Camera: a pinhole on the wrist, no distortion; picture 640 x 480 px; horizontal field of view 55.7 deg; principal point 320.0 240.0 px. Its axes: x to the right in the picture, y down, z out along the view. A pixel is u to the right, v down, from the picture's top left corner.
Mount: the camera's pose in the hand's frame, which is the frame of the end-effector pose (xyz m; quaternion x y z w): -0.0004 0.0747 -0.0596 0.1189 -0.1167 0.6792 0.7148
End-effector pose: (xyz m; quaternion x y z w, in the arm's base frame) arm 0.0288 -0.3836 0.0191 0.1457 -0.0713 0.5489 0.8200
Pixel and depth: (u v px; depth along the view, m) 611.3 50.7 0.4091
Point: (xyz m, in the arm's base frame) -0.0123 -0.3461 0.4451
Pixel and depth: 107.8 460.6 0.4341
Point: 0.1642 -0.6997 0.2262
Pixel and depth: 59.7 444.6 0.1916
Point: 0.0635 -0.4978 0.0796
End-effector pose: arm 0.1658 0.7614 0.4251 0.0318 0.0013 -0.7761 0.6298
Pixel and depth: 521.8 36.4 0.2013
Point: 0.2113 0.6729 0.5756
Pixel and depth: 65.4 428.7 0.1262
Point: 0.1580 0.8047 0.4693
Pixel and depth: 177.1 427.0 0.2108
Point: 0.1366 0.8316 0.5508
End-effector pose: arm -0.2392 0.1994 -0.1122 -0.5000 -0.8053 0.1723 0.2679
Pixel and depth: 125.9 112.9 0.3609
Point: -0.5213 0.1887 -0.2025
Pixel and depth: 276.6 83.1 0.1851
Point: -0.3228 0.2391 -0.1877
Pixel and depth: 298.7 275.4 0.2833
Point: -0.3754 0.1686 -0.2657
